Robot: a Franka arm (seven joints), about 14 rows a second.
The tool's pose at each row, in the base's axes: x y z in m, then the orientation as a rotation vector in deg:
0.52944, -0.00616, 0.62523, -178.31, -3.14, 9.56
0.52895, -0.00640, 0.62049, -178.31, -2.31, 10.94
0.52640, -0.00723, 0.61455, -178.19, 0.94, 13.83
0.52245, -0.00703, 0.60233, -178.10, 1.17, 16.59
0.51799, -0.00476, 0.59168, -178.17, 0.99, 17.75
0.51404, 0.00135, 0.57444, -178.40, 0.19, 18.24
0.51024, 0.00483, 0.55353, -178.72, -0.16, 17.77
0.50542, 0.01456, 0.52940, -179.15, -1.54, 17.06
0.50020, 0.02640, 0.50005, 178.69, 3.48, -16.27
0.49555, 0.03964, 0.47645, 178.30, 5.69, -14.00
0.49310, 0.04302, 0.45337, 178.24, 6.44, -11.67
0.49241, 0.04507, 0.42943, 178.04, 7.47, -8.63
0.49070, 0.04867, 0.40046, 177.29, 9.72, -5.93
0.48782, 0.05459, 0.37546, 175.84, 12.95, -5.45
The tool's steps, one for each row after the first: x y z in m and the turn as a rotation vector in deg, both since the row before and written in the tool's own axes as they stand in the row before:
0.00001, 0.00035, 0.00476, -0.02, -0.88, 0.55
-0.00183, 0.00092, 0.00619, 0.08, -1.83, 2.10
-0.00202, 0.00011, 0.01268, -0.14, -1.76, 0.18
-0.00244, -0.00201, 0.01133, -0.19, -0.73, -0.09
-0.00053, -0.00579, 0.01778, -0.33, -0.30, -0.48
0.00051, -0.00323, 0.02129, -0.29, 0.32, -0.20
0.00005, -0.00956, 0.02467, -0.45, 0.47, -0.84
0.00062, -0.01186, 0.02980, -0.69, 0.47, -1.18
0.00019, -0.01355, 0.02388, -0.68, 1.42, -1.36
0.00141, -0.00384, 0.02309, -0.29, 1.48, -0.45
0.00260, -0.00251, 0.02376, -0.44, 1.93, -0.62
0.00143, -0.00442, 0.02887, -0.89, 1.70, -1.41
-0.00050, -0.00713, 0.02485, -1.34, 0.25, -2.10

